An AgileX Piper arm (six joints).
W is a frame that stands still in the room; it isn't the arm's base.
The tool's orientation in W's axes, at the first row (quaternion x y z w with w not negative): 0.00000, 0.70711, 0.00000, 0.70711
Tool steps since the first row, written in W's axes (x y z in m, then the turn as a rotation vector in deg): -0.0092, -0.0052, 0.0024, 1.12, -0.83, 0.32; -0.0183, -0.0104, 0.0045, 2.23, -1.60, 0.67; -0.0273, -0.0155, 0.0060, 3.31, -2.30, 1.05; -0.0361, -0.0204, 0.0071, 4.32, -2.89, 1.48; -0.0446, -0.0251, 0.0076, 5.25, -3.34, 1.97; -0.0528, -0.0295, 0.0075, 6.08, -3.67, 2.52; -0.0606, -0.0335, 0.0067, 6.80, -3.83, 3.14; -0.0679, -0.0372, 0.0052, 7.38, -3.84, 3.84; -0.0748, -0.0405, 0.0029, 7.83, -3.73, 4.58; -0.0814, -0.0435, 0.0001, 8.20, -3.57, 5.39; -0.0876, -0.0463, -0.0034, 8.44, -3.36, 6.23
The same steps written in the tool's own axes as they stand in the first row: -0.0024, -0.0052, -0.0092, -0.32, -0.83, 1.12; -0.0045, -0.0104, -0.0183, -0.67, -1.60, 2.23; -0.0060, -0.0155, -0.0273, -1.05, -2.30, 3.31; -0.0071, -0.0204, -0.0361, -1.48, -2.89, 4.32; -0.0076, -0.0251, -0.0446, -1.97, -3.34, 5.25; -0.0075, -0.0295, -0.0528, -2.52, -3.67, 6.08; -0.0067, -0.0335, -0.0606, -3.14, -3.83, 6.80; -0.0052, -0.0372, -0.0679, -3.84, -3.84, 7.38; -0.0029, -0.0405, -0.0748, -4.58, -3.73, 7.83; -0.0001, -0.0435, -0.0814, -5.39, -3.57, 8.20; 0.0034, -0.0463, -0.0876, -6.23, -3.36, 8.44
